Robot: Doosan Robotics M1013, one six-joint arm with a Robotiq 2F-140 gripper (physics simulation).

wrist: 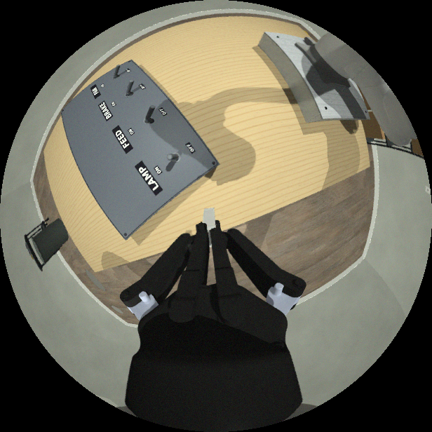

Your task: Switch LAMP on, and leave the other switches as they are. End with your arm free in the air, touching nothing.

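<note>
The dark grey switch panel (100, 145) lies at the upper left of the wrist view. Its LAMP switch (173, 157), nearest my gripper, leans toward its ON label (158, 170) and away from its OFF label (190, 147). The FEED switch (150, 115), BRAKE switch (130, 88) and FAN switch (117, 72) lean the other way, toward their OFF sides. My gripper (209, 215) is shut and empty, with pale pads at its tips. It is below and right of the panel's near corner in the view, apart from the LAMP switch. Its height above the table cannot be told exactly.
A light metal box (312, 85) with a sloping top stands on the wooden table (280, 165) at the upper right, with a dark shadow over it. A dark cylindrical object (53, 236) is beyond the table's left edge. The arm's shadow falls beside the panel.
</note>
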